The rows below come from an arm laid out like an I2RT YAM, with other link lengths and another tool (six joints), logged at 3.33 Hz.
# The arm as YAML. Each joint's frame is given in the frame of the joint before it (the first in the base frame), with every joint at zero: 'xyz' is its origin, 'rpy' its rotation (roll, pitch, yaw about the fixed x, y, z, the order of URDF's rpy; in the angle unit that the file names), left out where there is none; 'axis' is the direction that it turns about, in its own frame. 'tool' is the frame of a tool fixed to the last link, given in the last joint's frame.
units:
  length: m
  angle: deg
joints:
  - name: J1
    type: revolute
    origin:
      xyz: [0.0, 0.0, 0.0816]
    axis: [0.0, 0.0, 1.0]
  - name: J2
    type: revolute
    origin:
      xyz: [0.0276, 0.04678, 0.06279]
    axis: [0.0, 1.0, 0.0]
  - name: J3
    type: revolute
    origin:
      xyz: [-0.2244, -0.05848, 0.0]
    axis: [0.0, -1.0, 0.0]
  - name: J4
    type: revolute
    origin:
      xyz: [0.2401, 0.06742, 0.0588]
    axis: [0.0, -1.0, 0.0]
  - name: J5
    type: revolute
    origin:
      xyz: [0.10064, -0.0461, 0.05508]
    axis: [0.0, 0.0, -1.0]
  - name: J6
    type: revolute
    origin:
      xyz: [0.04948, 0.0, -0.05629]
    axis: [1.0, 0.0, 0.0]
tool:
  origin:
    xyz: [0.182, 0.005, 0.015]
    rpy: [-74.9, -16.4, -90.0]
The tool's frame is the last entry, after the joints.
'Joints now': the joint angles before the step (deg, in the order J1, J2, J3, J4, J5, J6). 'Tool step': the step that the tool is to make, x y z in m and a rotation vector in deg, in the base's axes. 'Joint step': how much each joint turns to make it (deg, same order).
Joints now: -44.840 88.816 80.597 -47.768 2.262 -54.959
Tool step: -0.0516 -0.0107 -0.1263 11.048 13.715 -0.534
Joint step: -5.801 17.139 -0.027 -0.013 0.216 -5.867
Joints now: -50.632 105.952 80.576 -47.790 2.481 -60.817
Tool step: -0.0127 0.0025 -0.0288 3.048 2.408 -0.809
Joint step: -1.200 4.264 0.035 0.360 -0.130 -0.369
